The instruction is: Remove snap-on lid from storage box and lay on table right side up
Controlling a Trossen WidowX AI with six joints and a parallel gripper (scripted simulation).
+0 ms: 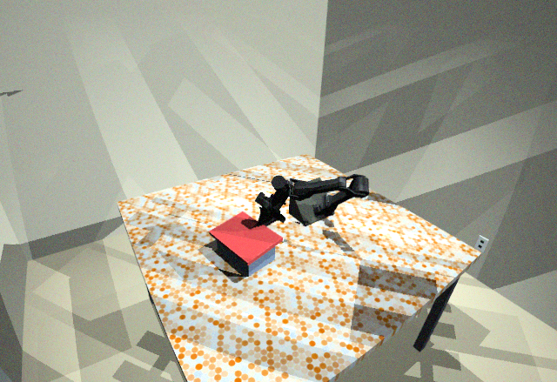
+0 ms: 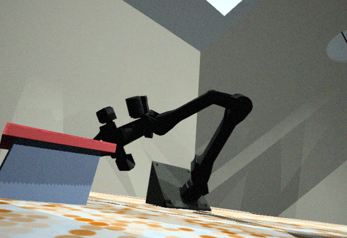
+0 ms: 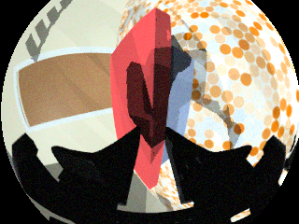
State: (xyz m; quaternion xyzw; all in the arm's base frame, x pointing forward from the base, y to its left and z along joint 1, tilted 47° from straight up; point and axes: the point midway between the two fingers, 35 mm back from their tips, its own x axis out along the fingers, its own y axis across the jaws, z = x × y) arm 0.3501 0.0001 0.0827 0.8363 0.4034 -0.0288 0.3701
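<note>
The lid lies 7 cm ahead of my gripper tip and 2 cm to the left of it. Also, from my gripper tip: blue-grey storage box 7 cm ahead, 2 cm to the left, 6 cm below.
</note>
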